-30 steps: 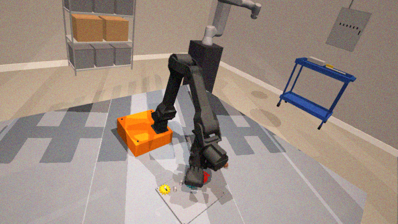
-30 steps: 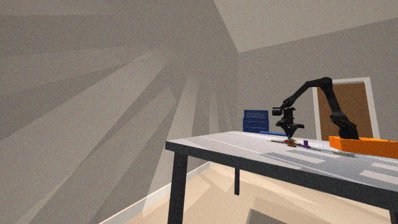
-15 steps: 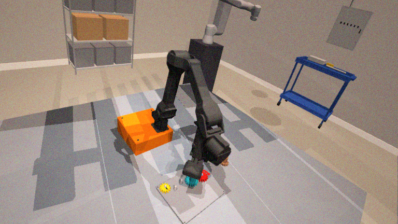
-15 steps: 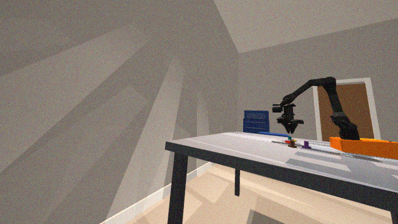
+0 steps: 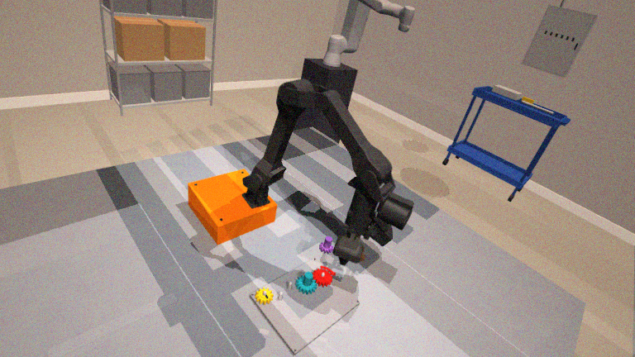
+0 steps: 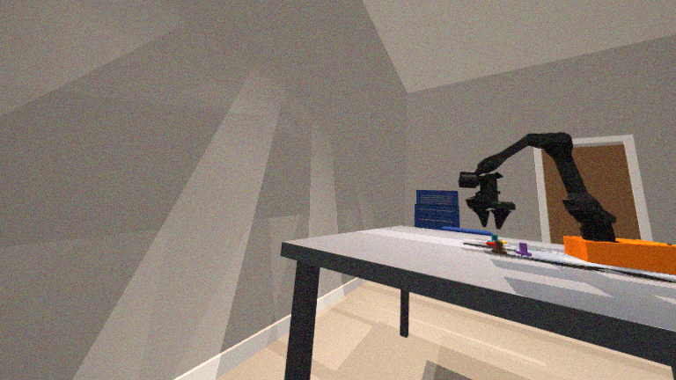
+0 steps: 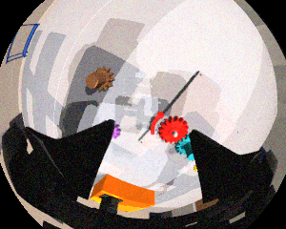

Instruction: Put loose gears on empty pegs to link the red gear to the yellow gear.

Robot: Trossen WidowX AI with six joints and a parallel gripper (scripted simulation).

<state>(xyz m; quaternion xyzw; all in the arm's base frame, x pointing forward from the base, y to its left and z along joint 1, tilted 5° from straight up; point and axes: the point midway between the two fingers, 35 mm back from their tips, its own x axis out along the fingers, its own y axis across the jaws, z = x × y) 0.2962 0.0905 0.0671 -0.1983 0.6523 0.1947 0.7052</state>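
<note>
My gripper tip is 90 mm to the right of the brown gear, 60 mm above it and 20 mm past it. Round my gripper tip: red arrow (70 mm below, 30 mm to the right, 20 mm behind); purple gear (90 mm behind, 60 mm below, 30 mm to the left); red gear (60 mm to the right, 60 mm below, 10 mm behind).
</note>
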